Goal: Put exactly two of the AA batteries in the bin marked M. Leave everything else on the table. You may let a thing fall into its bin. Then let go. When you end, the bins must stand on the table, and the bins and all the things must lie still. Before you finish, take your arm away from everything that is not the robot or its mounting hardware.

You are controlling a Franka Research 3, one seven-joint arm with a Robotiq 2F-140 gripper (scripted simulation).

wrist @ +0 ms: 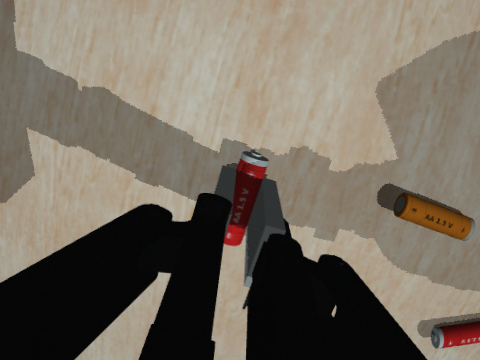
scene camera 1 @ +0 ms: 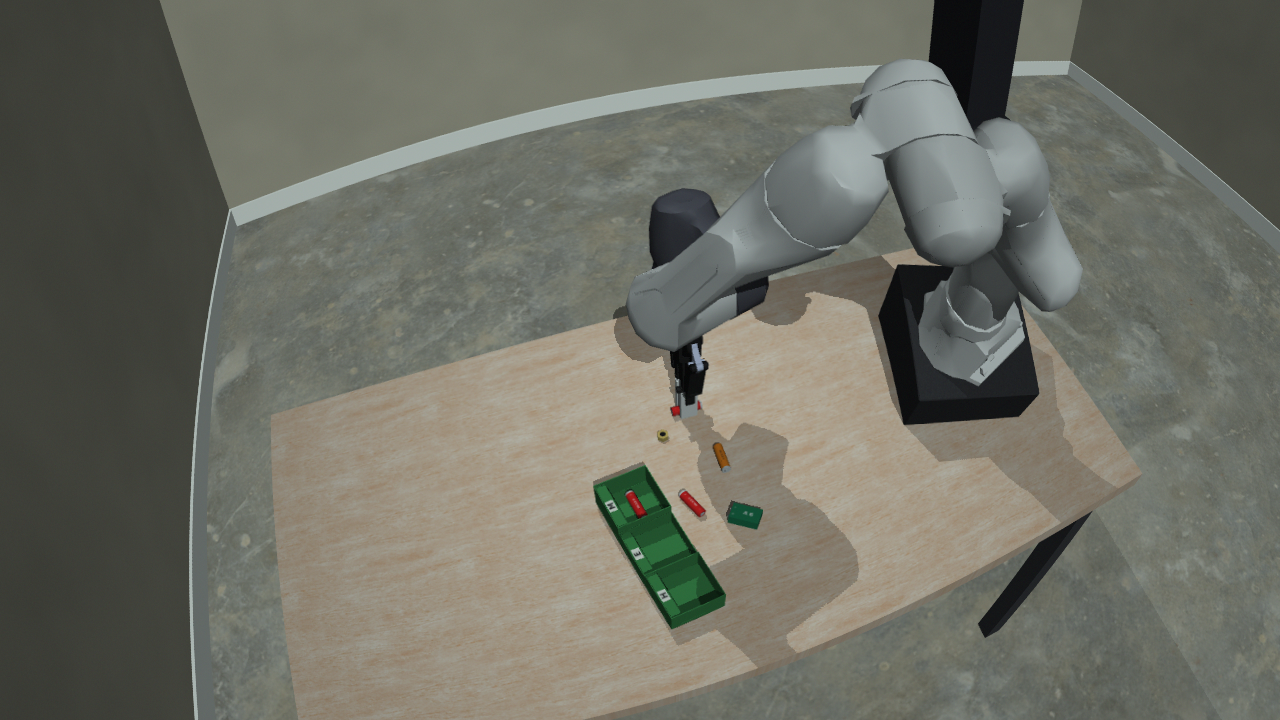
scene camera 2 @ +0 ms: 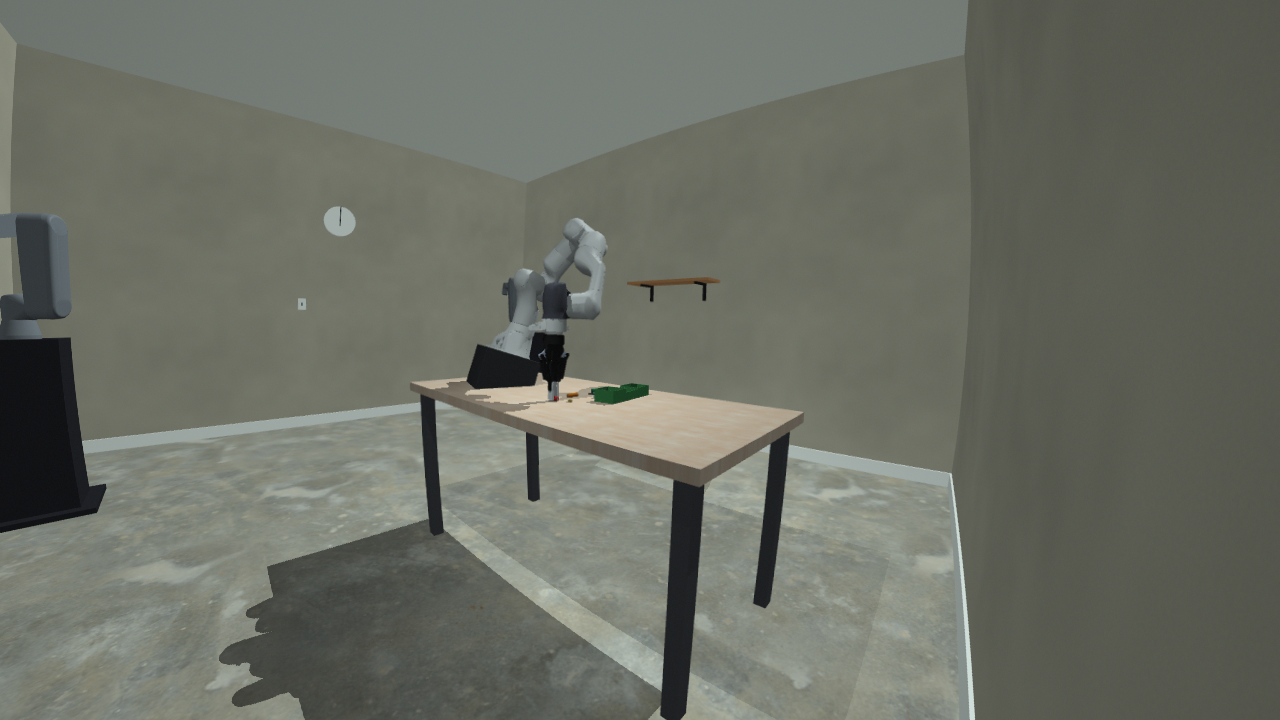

I see my gripper (scene camera 1: 686, 410) and an orange battery (wrist: 408, 207).
My gripper is seen too in the wrist view (wrist: 241, 196) and in scene camera 2 (scene camera 2: 553, 399).
